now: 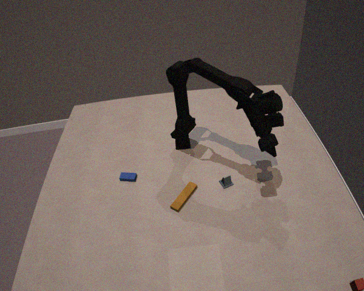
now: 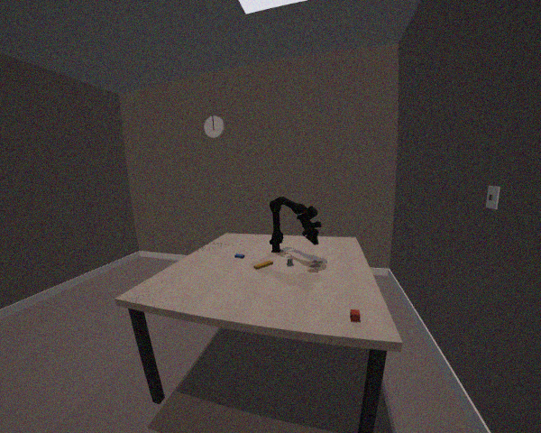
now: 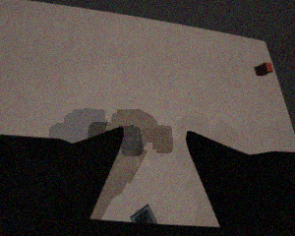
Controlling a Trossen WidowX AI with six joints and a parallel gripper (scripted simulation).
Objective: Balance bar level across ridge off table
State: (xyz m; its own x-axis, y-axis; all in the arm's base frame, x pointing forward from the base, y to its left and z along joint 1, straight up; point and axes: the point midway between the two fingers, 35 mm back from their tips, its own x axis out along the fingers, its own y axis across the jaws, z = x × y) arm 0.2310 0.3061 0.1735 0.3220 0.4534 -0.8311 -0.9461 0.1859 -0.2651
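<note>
Now: gripper tip 5 cm short of the yellow bar, 34 cm to the left of it and 14 cm above it. Also, from my gripper tip: blue oblong block: 7 cm behind, 56 cm to the right, 14 cm below; small red cube: 50 cm ahead, 18 cm to the left, 13 cm below.
</note>
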